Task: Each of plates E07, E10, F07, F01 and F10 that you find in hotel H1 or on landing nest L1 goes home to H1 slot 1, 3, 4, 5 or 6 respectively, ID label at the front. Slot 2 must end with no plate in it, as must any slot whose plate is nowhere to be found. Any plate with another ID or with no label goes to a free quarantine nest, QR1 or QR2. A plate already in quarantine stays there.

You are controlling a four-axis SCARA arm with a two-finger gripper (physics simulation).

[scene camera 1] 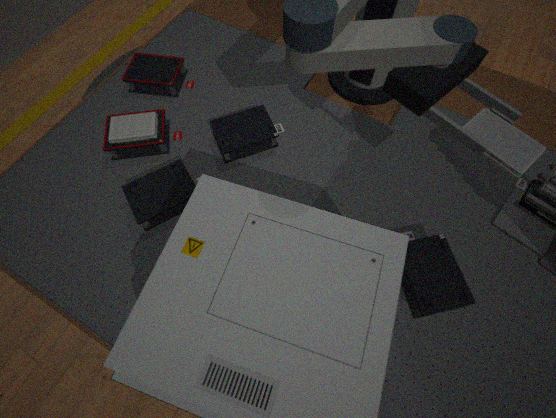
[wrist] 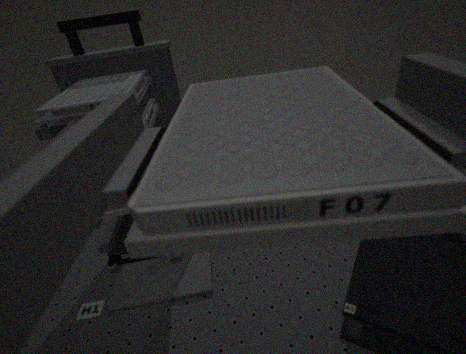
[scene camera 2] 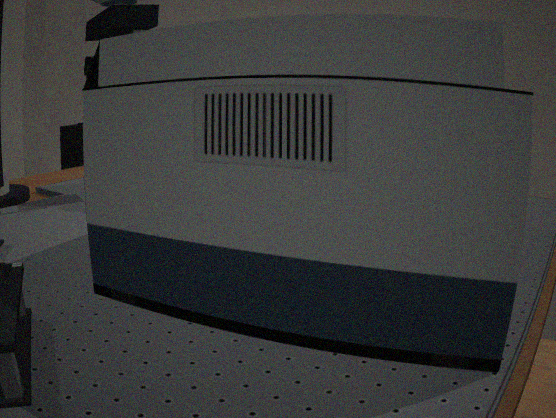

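Where they show: gripper, fingertip midpoint: point(scene camera 1: 501, 134) point(wrist: 265, 101); arm's base, link origin: point(scene camera 1: 365, 77).
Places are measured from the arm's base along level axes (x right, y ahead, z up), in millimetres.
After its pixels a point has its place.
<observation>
My gripper point(scene camera 1: 492, 126) @[z 309, x -336, y 368 mm] point(wrist: 265, 101) @[z 309, x -336, y 368 mm] is shut on the white plate F07 point(scene camera 1: 504, 142) @[z 304, x -346, y 377 mm] point(wrist: 300, 140) @[z 303, x -308, y 368 mm], level and raised above the table. Its ID label faces the wrist camera. Hotel H1 point(wrist: 162, 65) @[z 286, x -618, y 353 mm] stands beyond the plate at the left in the wrist view, with light plates point(wrist: 95, 90) @[z 285, x -553, y 278 mm] in it; their IDs and slot numbers cannot be read. Its H1 tag point(scene camera 1: 521, 184) @[z 13, x -531, y 177 mm] point(wrist: 90, 310) @[z 13, x -531, y 174 mm] lies on the table. A red-rimmed quarantine nest point(scene camera 1: 106, 142) @[z 63, x 499, y 650 mm] bears a white plate point(scene camera 1: 133, 127) @[z 77, x 457, y 580 mm]; the other red-rimmed nest point(scene camera 1: 153, 69) @[z 63, x 570, y 368 mm] holds no plate. I cannot tell which nest is L1.
A large white device point(scene camera 1: 300, 295) @[z 258, x -157, y 781 mm] point(scene camera 2: 375, 200) @[z 131, x 55, y 920 mm] fills the middle foreground and hides part of the table. Black nests stand around it: one point(scene camera 1: 242, 131) @[z 63, x 197, y 434 mm] behind, one point(scene camera 1: 159, 192) @[z 63, x 274, y 699 mm] at its left, one point(scene camera 1: 437, 275) @[z 63, x -394, y 556 mm] point(wrist: 410, 285) @[z 63, x -372, y 534 mm] at its right. Another black stand point(scene camera 2: 11, 310) @[z 63, x 244, y 745 mm] shows at the left edge.
</observation>
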